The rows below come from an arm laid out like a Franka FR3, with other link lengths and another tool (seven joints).
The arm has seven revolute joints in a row. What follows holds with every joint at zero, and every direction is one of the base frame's.
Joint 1 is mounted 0.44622 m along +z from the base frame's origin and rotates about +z.
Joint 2 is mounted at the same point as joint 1 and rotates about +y.
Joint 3 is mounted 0.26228 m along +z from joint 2 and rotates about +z.
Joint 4 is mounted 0.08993 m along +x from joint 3 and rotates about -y.
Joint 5 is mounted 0.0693 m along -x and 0.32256 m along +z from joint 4 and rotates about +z.
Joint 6 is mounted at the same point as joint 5 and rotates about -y.
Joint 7 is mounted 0.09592 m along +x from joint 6 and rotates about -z.
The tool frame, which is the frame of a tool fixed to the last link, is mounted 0.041 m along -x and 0.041 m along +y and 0.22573 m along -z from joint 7; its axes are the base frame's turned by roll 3.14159, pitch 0.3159 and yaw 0.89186 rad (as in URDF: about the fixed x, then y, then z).
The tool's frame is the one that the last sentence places.
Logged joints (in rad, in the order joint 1, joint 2, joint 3, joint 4, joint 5, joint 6, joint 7), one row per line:
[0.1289 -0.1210 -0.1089 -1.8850 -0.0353 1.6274 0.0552]
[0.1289 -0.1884 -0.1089 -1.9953 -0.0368 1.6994 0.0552]
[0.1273 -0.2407 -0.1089 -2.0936 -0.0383 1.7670 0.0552]
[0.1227 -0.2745 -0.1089 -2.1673 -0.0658 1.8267 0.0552]
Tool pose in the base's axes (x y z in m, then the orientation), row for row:
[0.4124 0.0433 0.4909 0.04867 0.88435 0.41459 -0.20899]
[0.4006 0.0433 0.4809 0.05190 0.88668 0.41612 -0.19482]
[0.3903 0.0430 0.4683 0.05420 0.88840 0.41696 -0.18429]
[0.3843 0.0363 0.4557 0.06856 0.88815 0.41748 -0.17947]
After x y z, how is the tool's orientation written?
As a quaternion, w x y z.
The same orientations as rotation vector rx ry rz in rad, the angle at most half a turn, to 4 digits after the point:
[2.6953 1.2636 -0.6370]
[2.6971 1.2658 -0.5926]
[2.6986 1.2666 -0.5598]
[2.6746 1.2572 -0.5405]

